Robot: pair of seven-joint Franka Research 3 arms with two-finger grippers.
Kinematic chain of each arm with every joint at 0, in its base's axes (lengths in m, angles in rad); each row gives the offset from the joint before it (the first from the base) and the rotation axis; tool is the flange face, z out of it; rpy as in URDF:
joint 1: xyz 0 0 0.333 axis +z
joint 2: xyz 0 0 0 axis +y
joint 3: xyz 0 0 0.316 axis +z
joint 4: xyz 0.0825 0 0 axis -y
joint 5: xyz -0.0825 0 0.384 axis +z
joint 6: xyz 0 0 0 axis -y
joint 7: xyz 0.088 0 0 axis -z
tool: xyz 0 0 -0.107 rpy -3.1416 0 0
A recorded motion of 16 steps. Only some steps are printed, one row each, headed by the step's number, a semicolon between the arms.
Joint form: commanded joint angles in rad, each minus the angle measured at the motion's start. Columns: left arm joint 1, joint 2, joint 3, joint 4, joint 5, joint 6, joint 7; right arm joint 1, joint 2, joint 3, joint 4, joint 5, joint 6, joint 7.
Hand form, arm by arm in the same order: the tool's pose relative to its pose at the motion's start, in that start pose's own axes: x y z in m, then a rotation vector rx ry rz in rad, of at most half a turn. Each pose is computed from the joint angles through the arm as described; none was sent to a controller.
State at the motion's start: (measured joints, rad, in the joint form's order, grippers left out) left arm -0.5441 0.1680 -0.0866 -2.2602 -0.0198 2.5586 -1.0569; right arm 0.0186 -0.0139 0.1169 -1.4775 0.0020 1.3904 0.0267
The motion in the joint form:
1: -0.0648 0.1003 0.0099 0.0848 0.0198 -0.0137 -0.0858; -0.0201 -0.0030 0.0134 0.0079 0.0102 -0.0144 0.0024
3: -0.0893 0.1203 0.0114 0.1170 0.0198 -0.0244 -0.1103; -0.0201 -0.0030 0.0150 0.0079 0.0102 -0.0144 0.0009
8: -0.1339 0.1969 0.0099 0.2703 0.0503 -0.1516 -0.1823; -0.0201 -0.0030 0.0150 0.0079 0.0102 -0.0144 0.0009
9: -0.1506 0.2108 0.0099 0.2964 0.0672 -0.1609 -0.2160; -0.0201 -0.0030 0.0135 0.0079 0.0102 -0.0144 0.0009
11: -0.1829 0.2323 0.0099 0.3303 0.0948 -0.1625 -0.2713; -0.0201 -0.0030 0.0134 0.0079 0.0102 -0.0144 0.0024
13: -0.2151 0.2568 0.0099 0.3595 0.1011 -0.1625 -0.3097; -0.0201 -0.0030 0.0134 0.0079 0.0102 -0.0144 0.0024
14: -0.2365 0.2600 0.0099 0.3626 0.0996 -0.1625 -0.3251; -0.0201 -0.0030 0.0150 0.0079 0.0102 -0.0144 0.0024
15: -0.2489 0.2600 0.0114 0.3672 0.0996 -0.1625 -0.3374; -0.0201 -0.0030 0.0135 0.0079 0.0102 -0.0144 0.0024
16: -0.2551 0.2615 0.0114 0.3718 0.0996 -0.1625 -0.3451; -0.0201 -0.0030 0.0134 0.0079 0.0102 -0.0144 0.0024
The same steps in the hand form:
1: -0.0182 0.0310 0.0260 0.0267 -0.0146 -0.0171; -0.0029 0.0022 -0.0038 0.0098 -0.0038 0.0072
3: -0.0265 0.0444 0.0267 0.0243 -0.0172 -0.0192; -0.0029 0.0013 -0.0038 0.0097 -0.0038 0.0041
8: -0.0377 0.0856 0.0253 0.0755 -0.0261 -0.0242; -0.0029 0.0013 -0.0038 0.0097 -0.0038 0.0041
9: -0.0446 0.0954 0.0246 0.0759 -0.0156 -0.0291; -0.0029 0.0021 -0.0038 0.0098 -0.0038 0.0056
11: -0.0599 0.1108 0.0249 0.0695 0.0028 -0.0324; -0.0029 0.0022 -0.0038 0.0098 -0.0038 0.0072
13: -0.0767 0.1238 0.0288 0.0641 0.0049 -0.0352; -0.0029 0.0022 -0.0038 0.0098 -0.0038 0.0072
14: -0.0896 0.1283 0.0296 0.0631 0.0022 -0.0305; -0.0029 0.0013 -0.0038 0.0097 -0.0038 0.0056
15: -0.0958 0.1317 0.0278 0.0584 0.0032 -0.0320; -0.0029 0.0021 -0.0038 0.0098 -0.0038 0.0071
16: -0.0992 0.1341 0.0269 0.0551 0.0035 -0.0337; -0.0029 0.0022 -0.0038 0.0098 -0.0038 0.0072

